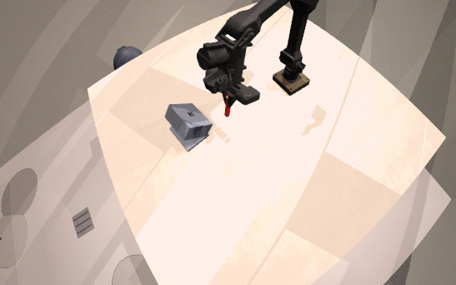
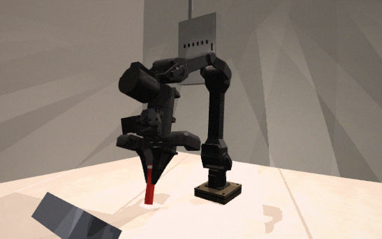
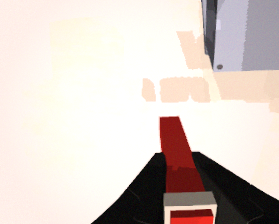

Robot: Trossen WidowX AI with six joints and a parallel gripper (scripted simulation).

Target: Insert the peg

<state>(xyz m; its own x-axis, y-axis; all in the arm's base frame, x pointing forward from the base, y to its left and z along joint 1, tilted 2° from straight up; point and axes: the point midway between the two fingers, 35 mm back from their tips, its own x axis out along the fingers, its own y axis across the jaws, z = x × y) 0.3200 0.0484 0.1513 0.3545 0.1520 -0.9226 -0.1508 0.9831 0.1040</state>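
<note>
Right now my gripper tip is 13 cm short of the grey sloped panel, 8 cm to the left of it and 7 cm above it. From my gripper tip the other things lie so: red square peg: 2 cm above, 1 cm behind.
</note>
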